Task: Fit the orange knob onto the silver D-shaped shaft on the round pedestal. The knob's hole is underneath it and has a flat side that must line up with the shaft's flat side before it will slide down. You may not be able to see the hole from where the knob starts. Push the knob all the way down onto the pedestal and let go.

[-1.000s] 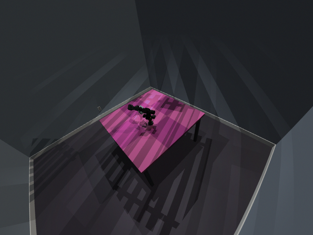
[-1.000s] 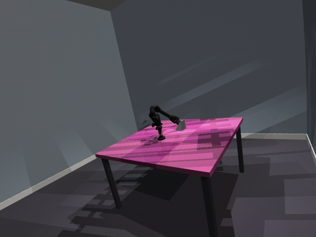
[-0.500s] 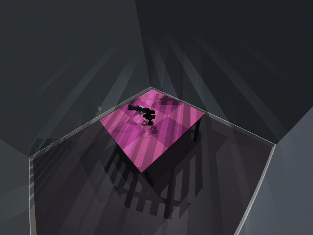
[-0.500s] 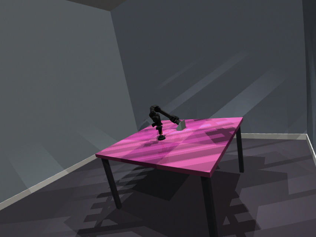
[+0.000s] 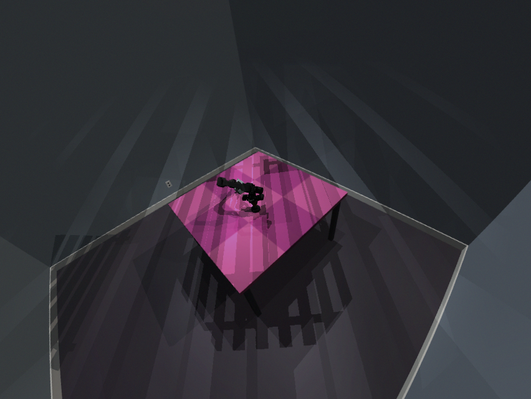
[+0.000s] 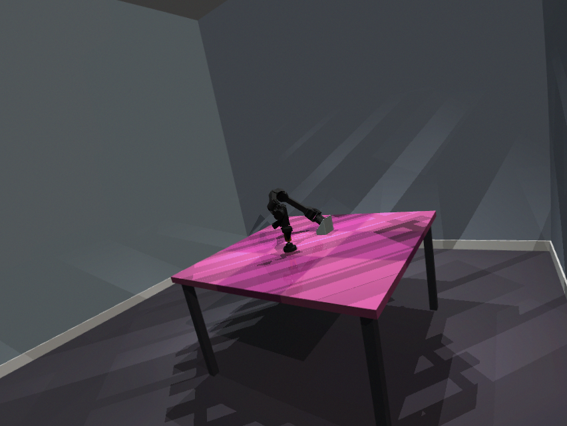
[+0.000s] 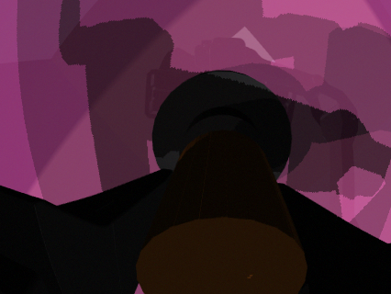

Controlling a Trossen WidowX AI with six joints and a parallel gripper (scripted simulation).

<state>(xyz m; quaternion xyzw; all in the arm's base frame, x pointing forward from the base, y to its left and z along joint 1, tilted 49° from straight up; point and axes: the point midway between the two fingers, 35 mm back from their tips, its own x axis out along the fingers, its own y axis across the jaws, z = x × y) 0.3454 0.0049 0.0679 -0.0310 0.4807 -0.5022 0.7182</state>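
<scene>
Now: the orange knob 3 cm above my gripper tip. From my gripper tip the other things lie so: round black pedestal: 4 cm below.
</scene>
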